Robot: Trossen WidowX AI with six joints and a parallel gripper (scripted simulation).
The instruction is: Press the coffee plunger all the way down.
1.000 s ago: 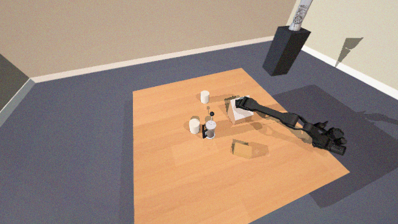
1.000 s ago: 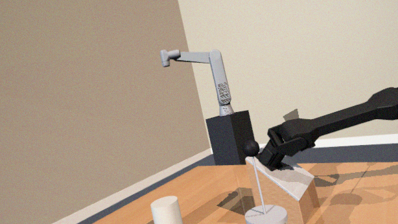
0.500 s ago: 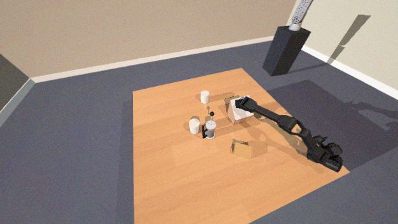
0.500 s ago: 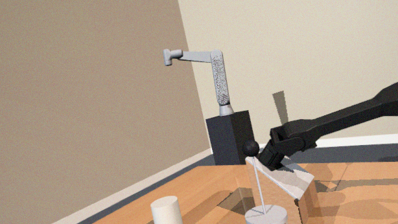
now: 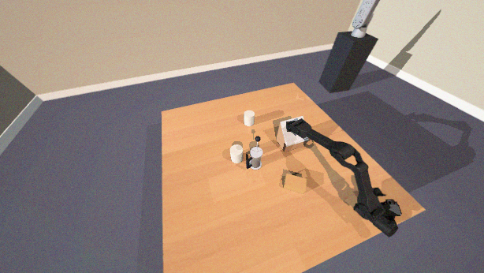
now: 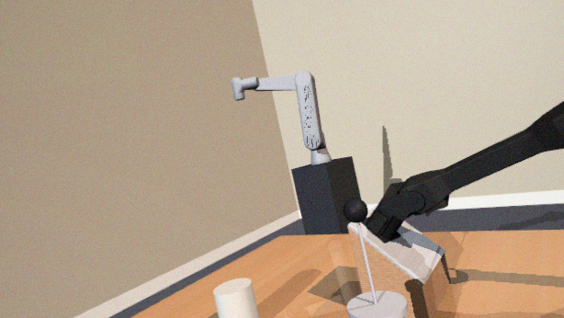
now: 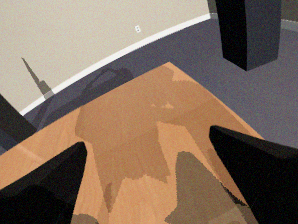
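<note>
Now: gripper tip 61 cm short of the coffee press, 39 cm to the left of it and 9 cm below it. The rest, counted from my gripper tip: small box: 42 cm ahead, 21 cm to the right, 1 cm below.
</note>
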